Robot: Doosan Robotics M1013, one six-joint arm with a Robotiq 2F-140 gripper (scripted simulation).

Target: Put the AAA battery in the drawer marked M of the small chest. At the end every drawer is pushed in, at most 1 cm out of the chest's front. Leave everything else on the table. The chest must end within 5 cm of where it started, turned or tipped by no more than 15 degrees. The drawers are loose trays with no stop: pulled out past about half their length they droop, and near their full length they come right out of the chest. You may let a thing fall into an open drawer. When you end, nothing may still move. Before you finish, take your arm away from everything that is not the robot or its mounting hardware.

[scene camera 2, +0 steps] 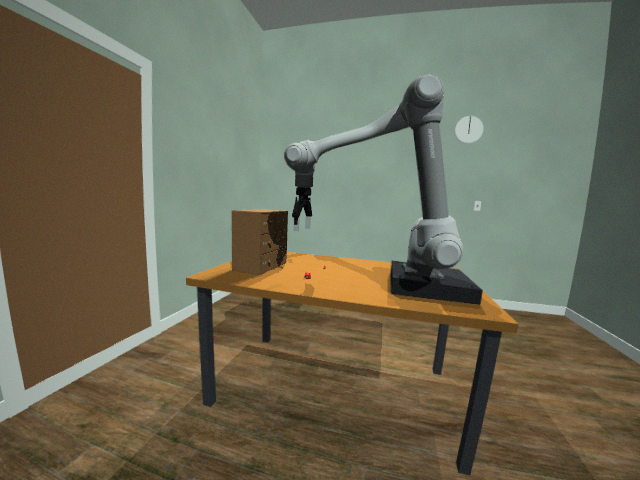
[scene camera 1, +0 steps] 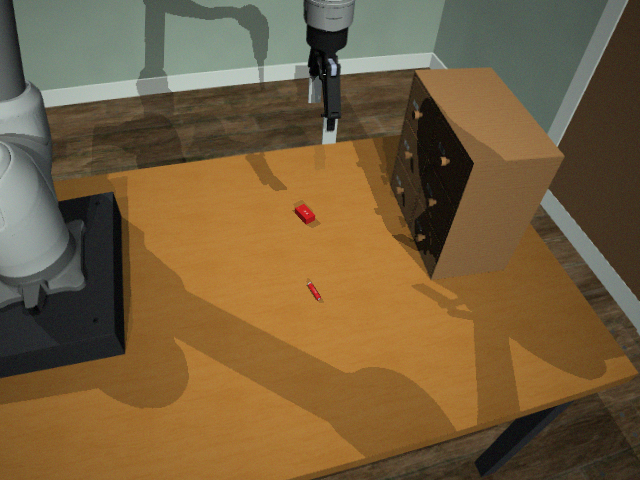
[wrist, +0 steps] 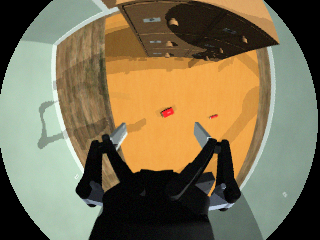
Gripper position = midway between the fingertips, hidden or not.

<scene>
In view: the gripper (scene camera 1: 321, 121).
The gripper shows as well in the wrist view (wrist: 160, 128).
</scene>
